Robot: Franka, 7 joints.
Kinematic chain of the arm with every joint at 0, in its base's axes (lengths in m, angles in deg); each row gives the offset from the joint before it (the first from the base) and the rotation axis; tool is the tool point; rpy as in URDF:
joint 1: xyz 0 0 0.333 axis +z
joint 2: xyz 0 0 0 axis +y
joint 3: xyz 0 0 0.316 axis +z
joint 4: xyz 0.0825 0 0 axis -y
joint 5: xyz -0.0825 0 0.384 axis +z
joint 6: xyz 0 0 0 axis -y
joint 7: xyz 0.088 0 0 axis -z
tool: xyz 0 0 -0.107 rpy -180 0 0
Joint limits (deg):
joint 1: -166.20..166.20
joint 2: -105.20..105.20
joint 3: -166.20..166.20
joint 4: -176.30..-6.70
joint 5: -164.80..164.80
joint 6: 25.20..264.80
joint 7: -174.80..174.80
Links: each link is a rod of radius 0.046 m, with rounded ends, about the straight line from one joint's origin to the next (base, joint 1, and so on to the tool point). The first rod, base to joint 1, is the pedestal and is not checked.
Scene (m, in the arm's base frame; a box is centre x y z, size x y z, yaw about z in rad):
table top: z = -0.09
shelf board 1: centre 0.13 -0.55 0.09 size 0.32 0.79 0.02 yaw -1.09
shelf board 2: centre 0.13 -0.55 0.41 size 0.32 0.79 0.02 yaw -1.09
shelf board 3: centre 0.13 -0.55 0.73 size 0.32 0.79 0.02 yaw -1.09
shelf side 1: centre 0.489 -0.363 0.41 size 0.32 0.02 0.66 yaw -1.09
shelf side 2: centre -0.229 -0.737 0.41 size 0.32 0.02 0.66 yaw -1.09
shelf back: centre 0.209 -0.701 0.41 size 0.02 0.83 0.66 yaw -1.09
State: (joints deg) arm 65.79 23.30 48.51 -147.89 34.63 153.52 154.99
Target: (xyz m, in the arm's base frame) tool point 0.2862 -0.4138 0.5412
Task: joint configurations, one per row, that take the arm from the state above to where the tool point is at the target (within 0.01 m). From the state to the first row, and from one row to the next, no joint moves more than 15 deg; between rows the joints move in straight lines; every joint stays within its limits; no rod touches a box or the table.
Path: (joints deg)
1: 53.41 9.31 40.13 -151.65 36.33 157.37 154.99
2: 41.02 -4.68 31.74 -155.41 38.03 161.22 154.99
3: 28.64 -18.66 23.36 -159.17 39.73 165.07 154.99
4: 16.26 -32.65 14.97 -162.92 41.43 168.91 154.99
5: 3.87 -46.64 6.59 -166.68 43.13 172.76 154.99
6: -8.51 -60.63 -1.79 -170.44 44.82 176.61 154.99
7: -20.89 -74.61 -10.18 -174.20 46.52 180.46 154.99
8: -19.61 -60.86 -15.41 -164.15 45.50 178.52 154.99
9: -18.32 -47.10 -20.64 -154.10 44.47 176.58 154.99
10: -17.04 -33.34 -25.87 -144.06 43.45 174.64 154.99
11: -15.75 -19.58 -31.10 -134.01 42.42 172.70 154.99

